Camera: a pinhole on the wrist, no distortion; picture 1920 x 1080 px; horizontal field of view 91.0 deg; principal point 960.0 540.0 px. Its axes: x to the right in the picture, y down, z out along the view. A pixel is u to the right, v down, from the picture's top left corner.
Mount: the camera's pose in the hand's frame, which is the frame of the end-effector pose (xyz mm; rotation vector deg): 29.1 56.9 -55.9 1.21 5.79 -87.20
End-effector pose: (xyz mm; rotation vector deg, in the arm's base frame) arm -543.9 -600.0 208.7 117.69 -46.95 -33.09
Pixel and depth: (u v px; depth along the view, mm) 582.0 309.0 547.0
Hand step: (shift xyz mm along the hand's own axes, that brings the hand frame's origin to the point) -85.5 226.4 512.7
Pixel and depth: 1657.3 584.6 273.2
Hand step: 65.7 -164.6 199.4
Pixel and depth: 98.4 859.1 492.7
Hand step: 201.0 475.4 462.1
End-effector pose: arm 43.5 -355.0 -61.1 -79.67 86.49 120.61
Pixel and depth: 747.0 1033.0 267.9
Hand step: 180.2 103.5 208.7
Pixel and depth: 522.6 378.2 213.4
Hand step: -0.6 137.2 166.2
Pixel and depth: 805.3 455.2 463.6
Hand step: 8.6 94.9 413.8
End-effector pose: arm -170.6 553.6 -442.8 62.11 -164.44 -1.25
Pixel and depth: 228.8 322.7 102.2
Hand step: 7.4 126.8 53.3
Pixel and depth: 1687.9 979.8 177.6
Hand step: 127.3 -89.1 106.0
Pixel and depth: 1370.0 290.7 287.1
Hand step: -25.7 -93.2 223.8
